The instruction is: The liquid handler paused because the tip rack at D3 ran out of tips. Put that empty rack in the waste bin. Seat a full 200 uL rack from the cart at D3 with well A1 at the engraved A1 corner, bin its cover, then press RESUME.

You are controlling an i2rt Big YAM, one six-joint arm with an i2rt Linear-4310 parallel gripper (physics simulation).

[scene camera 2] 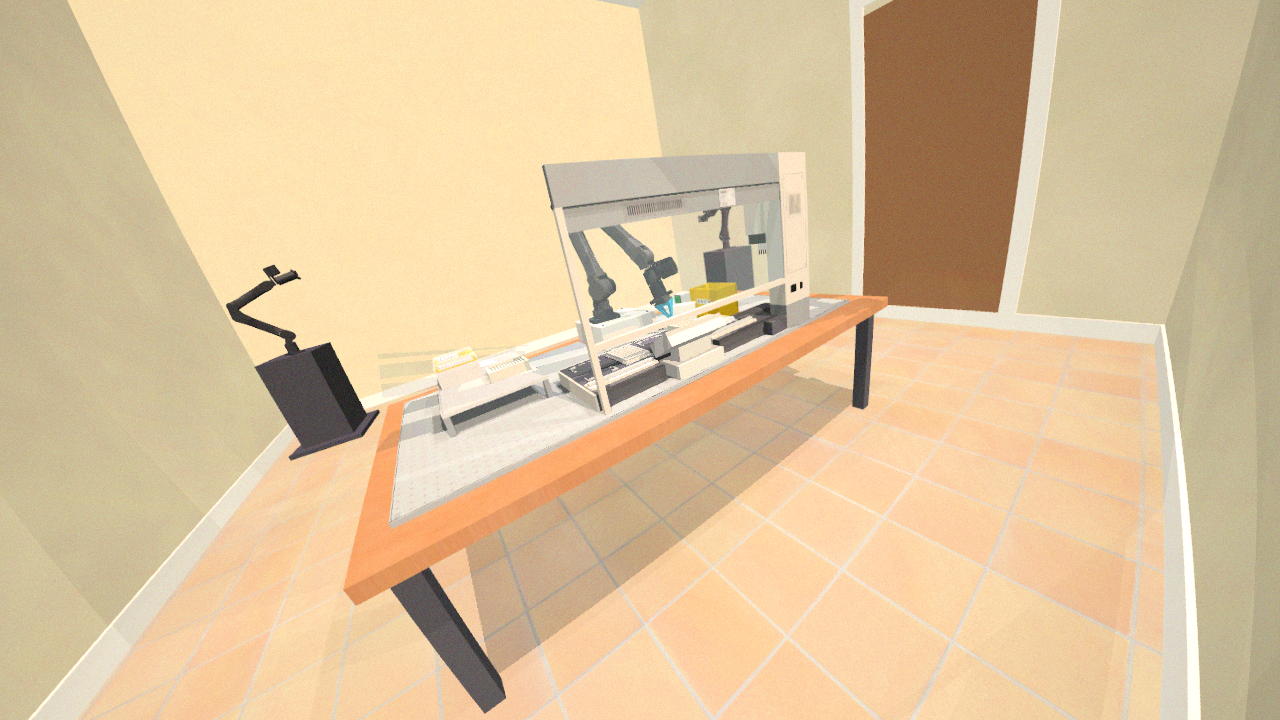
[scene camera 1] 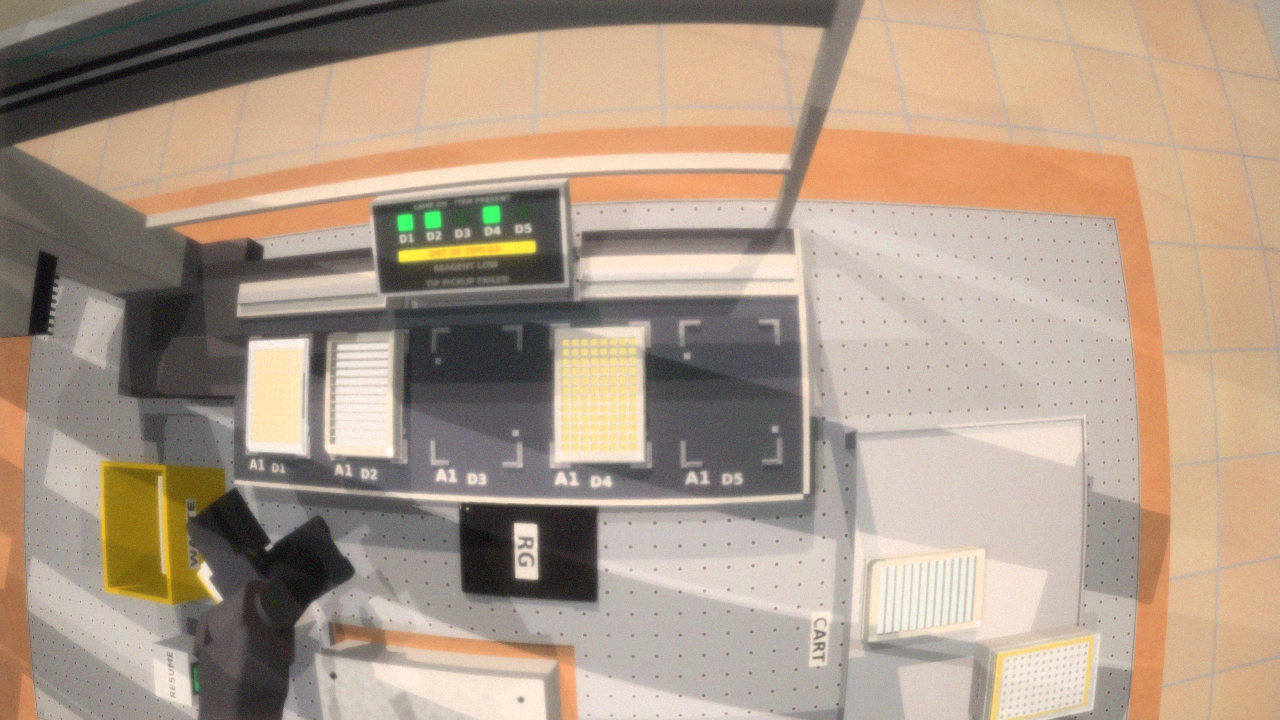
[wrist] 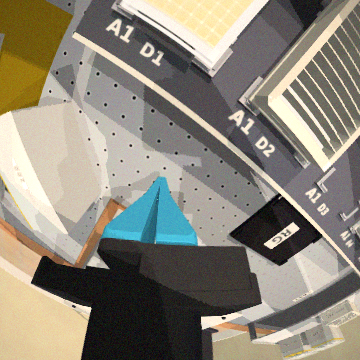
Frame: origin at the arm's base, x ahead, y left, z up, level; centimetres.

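Seen in the pictures: gripper, fingertip midpoint: (scene camera 1: 323, 544) (wrist: 161, 181).
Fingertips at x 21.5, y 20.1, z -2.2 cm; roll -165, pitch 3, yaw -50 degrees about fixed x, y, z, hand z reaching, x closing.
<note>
A point is followed by its place in that frame.
My gripper (scene camera 2: 665, 307) {z -2.2, x 21.5, y 20.1 cm} (wrist: 161, 181) {z -2.2, x 21.5, y 20.1 cm} is shut and empty, above the mat in front of D1 and D2; in scene camera 1 the arm hides its fingertips. A pale box-like rack (wrist: 55, 160) {z -2.7, x 15.0, y 29.2 cm} with a printed side lies by the waste bin (scene camera 1: 181, 574) {z 2.9, x 13.7, y 37.5 cm} (scene camera 2: 713, 299) (wrist: 30, 50) {z -4.5, x 21.3, y 38.6 cm}, apart from the fingers and mostly hidden by the arm in scene camera 1. Slot D3 (scene camera 1: 476, 394) {z -3.7, x 40.4, y 4.5 cm} is bare. On the cart (scene camera 1: 957, 492) {z -2.3, x 36.2, y -45.0 cm} are a yellow-edged rack (scene camera 1: 1045, 677) {z 4.7, x 17.5, y -57.0 cm} and a rack with pale stripes (scene camera 1: 928, 592) {z 0.6, x 26.0, y -42.5 cm}. The RESUME label (scene camera 1: 170, 676) {z 2.1, x -0.2, y 39.6 cm} is beside the arm.
D1 holds a yellowish rack (scene camera 1: 277, 395) {z -2.4, x 36.6, y 28.5 cm}, D2 a ribbed block (scene camera 1: 360, 394) {z -0.9, x 38.4, y 16.6 cm} (wrist: 325, 85) {z -1.1, x 36.4, y 17.6 cm}, D4 a yellow-dotted rack (scene camera 1: 599, 394) {z -2.3, x 42.0, y -7.8 cm}. D5 is bare. The screen (scene camera 1: 470, 237) {z 3.3, x 54.4, y 5.9 cm} shows green D1, D2, D4 lamps and a yellow bar. A black RG block (scene camera 1: 572, 553) {z -7.5, x 25.9, y -6.6 cm} (wrist: 300, 240) {z -7.5, x 27.3, y -5.9 cm} stands before the deck.
</note>
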